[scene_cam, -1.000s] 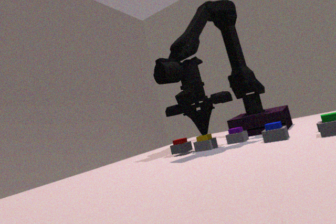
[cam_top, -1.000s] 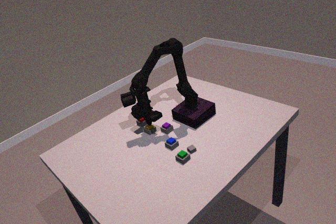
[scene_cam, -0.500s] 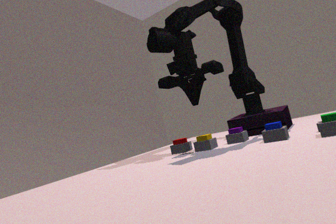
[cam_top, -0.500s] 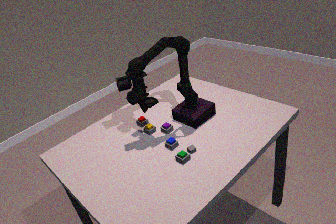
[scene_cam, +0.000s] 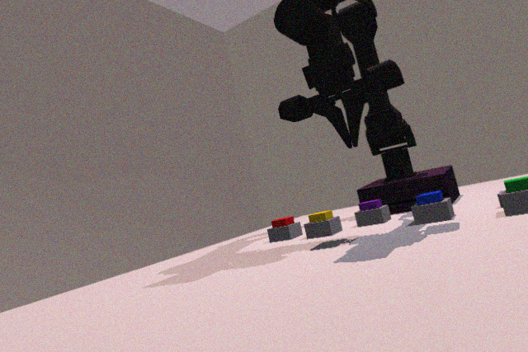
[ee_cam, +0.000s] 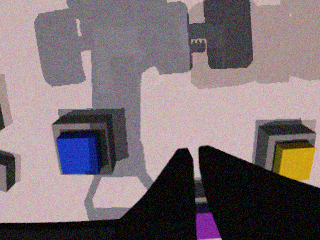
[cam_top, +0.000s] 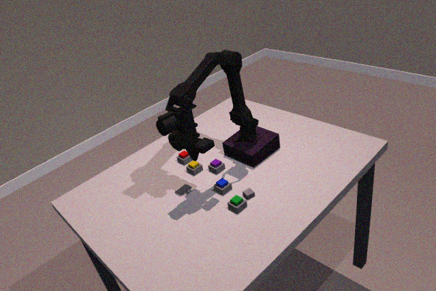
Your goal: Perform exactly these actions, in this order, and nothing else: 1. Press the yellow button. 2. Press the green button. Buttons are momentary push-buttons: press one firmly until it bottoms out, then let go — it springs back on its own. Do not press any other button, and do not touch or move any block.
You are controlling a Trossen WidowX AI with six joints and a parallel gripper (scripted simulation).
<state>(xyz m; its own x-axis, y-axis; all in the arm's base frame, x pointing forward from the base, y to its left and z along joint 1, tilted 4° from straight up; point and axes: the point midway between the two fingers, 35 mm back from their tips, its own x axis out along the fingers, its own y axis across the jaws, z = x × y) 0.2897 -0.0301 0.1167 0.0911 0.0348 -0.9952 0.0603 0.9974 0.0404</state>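
The green button is 190 mm to the left of my gripper tip, 100 mm below it and 20 mm ahead of it. Round my gripper tip: blue button 100 mm below, 80 mm to the left, 30 mm behind; then purple button 120 mm behind, 100 mm below, 20 mm to the right; then yellow button 100 mm to the right, 100 mm below, 70 mm behind.
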